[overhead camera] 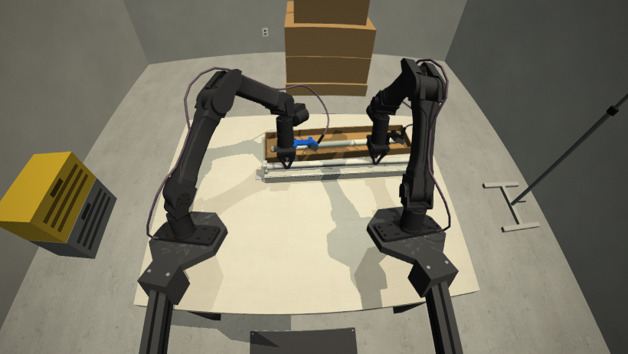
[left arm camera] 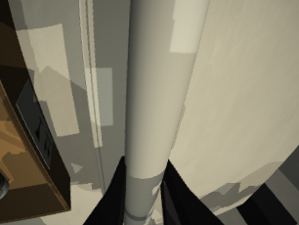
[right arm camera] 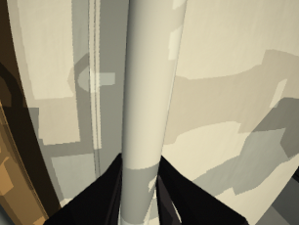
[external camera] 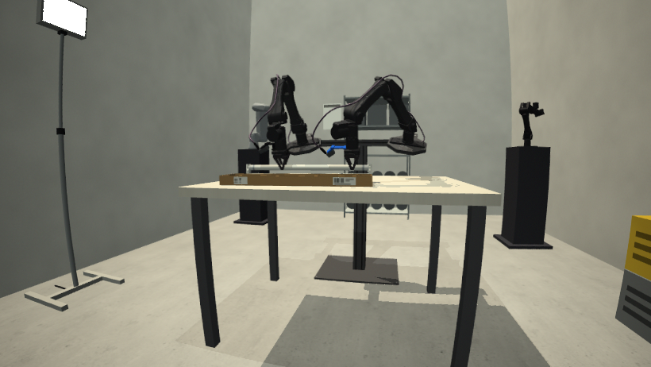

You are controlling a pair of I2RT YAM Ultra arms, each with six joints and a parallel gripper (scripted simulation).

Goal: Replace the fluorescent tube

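My right hand is 120 mm to the right of the white light fixture and 10 mm above it. The rest, counted from my right hand: old fluorescent tube 140 mm ahead, 120 mm to the left, 50 mm below; then LED tube 120 mm to the left; then brown carton 150 mm ahead, 120 mm to the left, 50 mm below.
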